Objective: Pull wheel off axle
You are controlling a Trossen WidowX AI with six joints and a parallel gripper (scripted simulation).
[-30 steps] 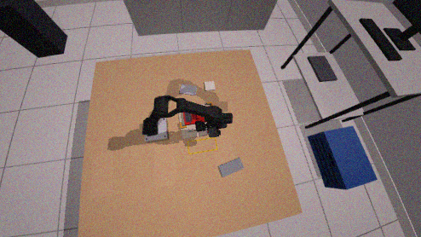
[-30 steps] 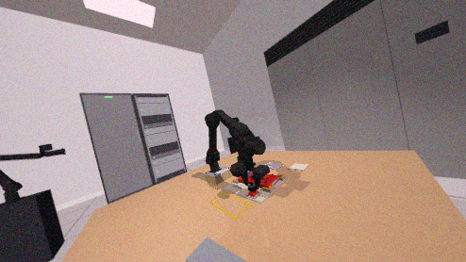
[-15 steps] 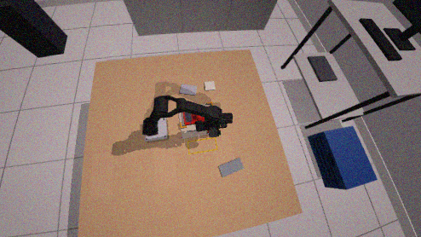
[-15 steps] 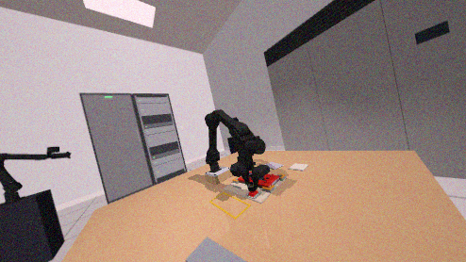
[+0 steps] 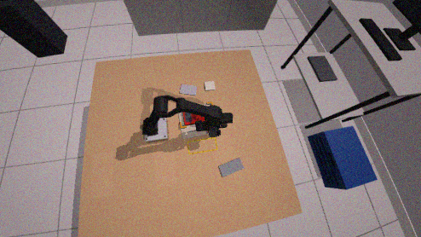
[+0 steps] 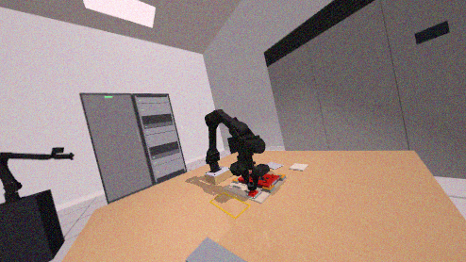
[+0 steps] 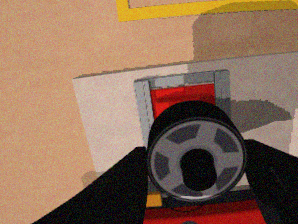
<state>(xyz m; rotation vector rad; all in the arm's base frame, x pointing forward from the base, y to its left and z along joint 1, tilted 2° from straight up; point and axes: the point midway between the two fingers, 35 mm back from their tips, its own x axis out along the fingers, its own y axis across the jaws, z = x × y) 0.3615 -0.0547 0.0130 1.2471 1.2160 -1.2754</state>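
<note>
Now: gripper tip 100 mm to the right of the pale base plate, 60 mm past it and 30 mm above it. Round my gripper tip: wheel right at my gripper tip.
</note>
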